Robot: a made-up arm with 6 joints. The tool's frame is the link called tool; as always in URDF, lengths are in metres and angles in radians. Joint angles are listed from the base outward.
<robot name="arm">
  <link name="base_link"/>
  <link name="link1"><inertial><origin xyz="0.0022 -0.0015 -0.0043"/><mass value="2.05"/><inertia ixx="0.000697" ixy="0" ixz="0" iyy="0.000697" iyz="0" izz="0.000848"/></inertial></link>
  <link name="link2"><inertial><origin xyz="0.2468 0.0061 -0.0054"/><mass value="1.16"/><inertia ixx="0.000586" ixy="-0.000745" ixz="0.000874" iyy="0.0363" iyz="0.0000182" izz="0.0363"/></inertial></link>
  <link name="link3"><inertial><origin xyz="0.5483 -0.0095 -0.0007"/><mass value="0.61"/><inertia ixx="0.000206" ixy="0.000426" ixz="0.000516" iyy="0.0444" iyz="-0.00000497" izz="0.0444"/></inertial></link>
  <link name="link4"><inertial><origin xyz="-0.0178 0.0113 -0.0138"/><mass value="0.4"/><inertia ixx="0.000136" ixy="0" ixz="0" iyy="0.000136" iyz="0" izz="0.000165"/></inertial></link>
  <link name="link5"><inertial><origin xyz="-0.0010 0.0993 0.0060"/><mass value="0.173"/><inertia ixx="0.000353" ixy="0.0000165" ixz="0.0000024" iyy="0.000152" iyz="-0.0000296" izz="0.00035"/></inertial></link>
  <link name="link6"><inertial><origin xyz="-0.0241 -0.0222 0.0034"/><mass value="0.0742"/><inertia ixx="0.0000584" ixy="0" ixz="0" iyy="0.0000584" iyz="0" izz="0.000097"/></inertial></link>
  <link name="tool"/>
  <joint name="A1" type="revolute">
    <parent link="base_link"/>
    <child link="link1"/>
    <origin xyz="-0.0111 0.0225 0.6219" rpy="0 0 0"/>
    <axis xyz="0 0 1"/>
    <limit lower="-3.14" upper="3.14"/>
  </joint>
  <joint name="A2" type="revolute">
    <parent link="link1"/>
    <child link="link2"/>
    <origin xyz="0.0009 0.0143 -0.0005" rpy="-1.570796 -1.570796 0"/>
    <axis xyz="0 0 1"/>
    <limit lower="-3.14" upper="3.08"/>
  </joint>
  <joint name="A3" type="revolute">
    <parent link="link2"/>
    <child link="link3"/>
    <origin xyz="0.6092 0.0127 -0.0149" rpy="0 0 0"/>
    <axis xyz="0 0 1"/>
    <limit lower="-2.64" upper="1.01"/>
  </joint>
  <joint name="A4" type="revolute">
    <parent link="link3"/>
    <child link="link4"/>
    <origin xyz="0.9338 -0.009 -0.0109" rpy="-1.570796 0 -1.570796"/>
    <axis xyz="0 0 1"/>
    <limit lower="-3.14" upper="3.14"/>
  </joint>
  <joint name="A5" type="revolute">
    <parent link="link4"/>
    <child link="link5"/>
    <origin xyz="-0.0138 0.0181 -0.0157" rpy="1.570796 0 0"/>
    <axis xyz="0 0 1"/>
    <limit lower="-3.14" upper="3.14"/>
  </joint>
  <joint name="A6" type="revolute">
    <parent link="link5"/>
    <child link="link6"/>
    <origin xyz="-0.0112 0.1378 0.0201" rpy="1.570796 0 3.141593"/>
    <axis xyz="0 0 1"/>
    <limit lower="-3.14" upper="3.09"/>
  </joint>
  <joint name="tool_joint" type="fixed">
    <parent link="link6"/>
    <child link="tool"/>
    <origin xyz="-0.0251 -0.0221 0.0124" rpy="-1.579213 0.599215 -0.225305"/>
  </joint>
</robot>
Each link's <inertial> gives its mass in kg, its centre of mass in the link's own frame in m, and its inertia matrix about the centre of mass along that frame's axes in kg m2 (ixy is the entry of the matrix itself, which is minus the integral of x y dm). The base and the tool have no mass. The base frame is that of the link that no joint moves.
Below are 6 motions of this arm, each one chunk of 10 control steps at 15 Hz.
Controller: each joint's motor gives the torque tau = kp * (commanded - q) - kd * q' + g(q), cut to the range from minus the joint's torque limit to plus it. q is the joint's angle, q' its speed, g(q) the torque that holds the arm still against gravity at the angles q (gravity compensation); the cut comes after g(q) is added. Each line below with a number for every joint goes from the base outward.
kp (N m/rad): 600 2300 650 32 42 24
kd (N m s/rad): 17 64 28 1.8 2.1 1.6
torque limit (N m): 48 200 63 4.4 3.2 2
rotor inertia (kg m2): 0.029 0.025 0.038 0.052 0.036 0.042
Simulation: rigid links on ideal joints. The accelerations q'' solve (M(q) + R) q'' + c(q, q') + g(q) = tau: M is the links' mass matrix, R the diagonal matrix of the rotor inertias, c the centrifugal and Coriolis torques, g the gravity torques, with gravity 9.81 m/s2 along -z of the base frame. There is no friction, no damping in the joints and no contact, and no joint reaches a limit. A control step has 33 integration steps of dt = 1/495 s. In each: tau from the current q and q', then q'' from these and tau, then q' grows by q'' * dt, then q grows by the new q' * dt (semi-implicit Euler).
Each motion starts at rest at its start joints. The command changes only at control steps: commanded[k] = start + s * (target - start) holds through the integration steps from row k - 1 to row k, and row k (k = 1, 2, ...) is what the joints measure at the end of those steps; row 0 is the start. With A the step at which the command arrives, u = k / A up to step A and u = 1 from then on. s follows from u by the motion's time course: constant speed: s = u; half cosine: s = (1 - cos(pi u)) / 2; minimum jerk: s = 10 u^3 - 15 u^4 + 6 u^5; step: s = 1 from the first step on.
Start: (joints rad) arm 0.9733 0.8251 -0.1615 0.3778 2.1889 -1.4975
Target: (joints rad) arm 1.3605 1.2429 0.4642 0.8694 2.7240 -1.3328
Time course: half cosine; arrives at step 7
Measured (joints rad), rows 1 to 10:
1: 0.9867 0.8407 -0.1447 0.3911 2.2110 -1.4932
2: 1.0332 0.8949 -0.0762 0.4397 2.2749 -1.4777
3: 1.1094 0.9856 0.0508 0.5261 2.3687 -1.4499
4: 1.2009 1.0883 0.2038 0.6323 2.4765 -1.4145
5: 1.2939 1.1774 0.3427 0.7371 2.5821 -1.3792
6: 1.3683 1.2359 0.4403 0.8203 2.6638 -1.3511
7: 1.4002 1.2549 0.4810 0.8640 2.7018 -1.3355
8: 1.3868 1.2476 0.4754 0.8744 2.7137 -1.3316
9: 1.3568 1.2402 0.4613 0.8729 2.7235 -1.3324
10: 1.3416 1.2408 0.4600 0.8685 2.7283 -1.3330

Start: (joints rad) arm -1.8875 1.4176 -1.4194 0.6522 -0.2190 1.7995
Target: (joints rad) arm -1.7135 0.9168 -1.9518 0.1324 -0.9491 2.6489
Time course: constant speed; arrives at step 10
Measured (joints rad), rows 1 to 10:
1: -1.8696 1.3737 -1.4487 0.6209 -0.2634 1.8460
2: -1.8504 1.3155 -1.5168 0.5692 -0.3407 1.9255
3: -1.8347 1.2637 -1.5784 0.5141 -0.4201 2.0115
4: -1.8177 1.2153 -1.6292 0.4614 -0.4926 2.0971
5: -1.8008 1.1660 -1.6804 0.4100 -0.5640 2.1821
6: -1.7838 1.1158 -1.7339 0.3581 -0.6368 2.2670
7: -1.7666 1.0657 -1.7876 0.3060 -0.7100 2.3519
8: -1.7492 1.0159 -1.8408 0.2539 -0.7829 2.4369
9: -1.7317 0.9660 -1.8940 0.2020 -0.8557 2.5217
10: -1.7142 0.9161 -1.9472 0.1501 -0.9285 2.6066

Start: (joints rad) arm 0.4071 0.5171 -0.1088 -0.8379 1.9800 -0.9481
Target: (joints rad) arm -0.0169 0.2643 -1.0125 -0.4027 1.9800 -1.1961
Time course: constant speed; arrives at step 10
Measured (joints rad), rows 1 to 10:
1: 0.3657 0.5014 -0.1642 -0.7930 1.9783 -0.9631
2: 0.3177 0.4659 -0.2653 -0.7556 1.9765 -0.9856
3: 0.2781 0.4339 -0.3692 -0.7267 1.9773 -1.0096
4: 0.2382 0.4100 -0.4596 -0.6872 1.9783 -1.0342
5: 0.1974 0.3873 -0.5455 -0.6394 1.9785 -1.0593
6: 0.1557 0.3621 -0.6349 -0.5929 1.9783 -1.0843
7: 0.1135 0.3360 -0.7266 -0.5496 1.9783 -1.1091
8: 0.0710 0.3105 -0.8178 -0.5068 1.9784 -1.1339
9: 0.0281 0.2854 -0.9081 -0.4630 1.9785 -1.1587
10: -0.0153 0.2603 -0.9984 -0.4189 1.9785 -1.1835

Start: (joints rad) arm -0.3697 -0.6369 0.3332 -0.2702 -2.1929 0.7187
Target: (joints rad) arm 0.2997 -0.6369 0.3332 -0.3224 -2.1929 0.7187
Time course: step
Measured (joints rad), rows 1 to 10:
1: -0.1551 -0.6398 0.3287 -0.3215 -2.1862 0.7193
2: 0.3159 -0.6579 0.2985 -0.3405 -2.1767 0.7209
3: 0.4682 -0.6518 0.3013 -0.3066 -2.1869 0.7204
4: 0.3120 -0.6347 0.3318 -0.3007 -2.1940 0.7190
5: 0.2797 -0.6333 0.3391 -0.3290 -2.1915 0.7188
6: 0.3039 -0.6368 0.3344 -0.3271 -2.1931 0.7187
7: 0.3005 -0.6380 0.3315 -0.3216 -2.1928 0.7187
8: 0.2991 -0.6372 0.3324 -0.3221 -2.1926 0.7187
9: 0.2998 -0.6366 0.3335 -0.3225 -2.1929 0.7187
10: 0.2997 -0.6367 0.3336 -0.3223 -2.1930 0.7187

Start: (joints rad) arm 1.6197 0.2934 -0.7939 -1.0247 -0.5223 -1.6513
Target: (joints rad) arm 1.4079 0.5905 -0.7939 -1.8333 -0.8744 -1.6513
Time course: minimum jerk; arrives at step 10
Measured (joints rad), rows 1 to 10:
1: 1.6180 0.2956 -0.7944 -1.0289 -0.5247 -1.6513
2: 1.6081 0.3089 -0.7961 -1.0558 -0.5391 -1.6510
3: 1.5866 0.3396 -0.7959 -1.1235 -0.5716 -1.6508
4: 1.5548 0.3863 -0.7929 -1.2343 -0.6215 -1.6508
5: 1.5168 0.4418 -0.7889 -1.3756 -0.6829 -1.6510
6: 1.4783 0.4973 -0.7858 -1.5258 -0.7470 -1.6512
7: 1.4450 0.5441 -0.7842 -1.6614 -0.8040 -1.6514
8: 1.4217 0.5758 -0.7843 -1.7628 -0.8457 -1.6515
9: 1.4104 0.5903 -0.7862 -1.8194 -0.8683 -1.6516
10: 1.4080 0.5918 -0.7897 -1.8367 -0.8746 -1.6515

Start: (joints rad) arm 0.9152 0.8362 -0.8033 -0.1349 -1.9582 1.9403
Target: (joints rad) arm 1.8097 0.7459 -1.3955 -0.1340 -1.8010 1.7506
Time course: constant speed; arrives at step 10
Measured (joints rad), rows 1 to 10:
1: 1.0071 0.8315 -0.8416 -0.1318 -1.9484 1.9296
2: 1.0984 0.8176 -0.9060 -0.1350 -1.9314 1.9124
3: 1.1845 0.8059 -0.9716 -0.1370 -1.9143 1.8934
4: 1.2718 0.7976 -1.0306 -0.1368 -1.8987 1.8742
5: 1.3597 0.7894 -1.0883 -0.1359 -1.8835 1.8551
6: 1.4478 0.7803 -1.1476 -0.1354 -1.8678 1.8361
7: 1.5364 0.7710 -1.2075 -0.1351 -1.8519 1.8171
8: 1.6253 0.7619 -1.2671 -0.1348 -1.8362 1.7981
9: 1.7145 0.7529 -1.3265 -0.1345 -1.8204 1.7791
10: 1.8040 0.7439 -1.3859 -0.1341 -1.8046 1.7601

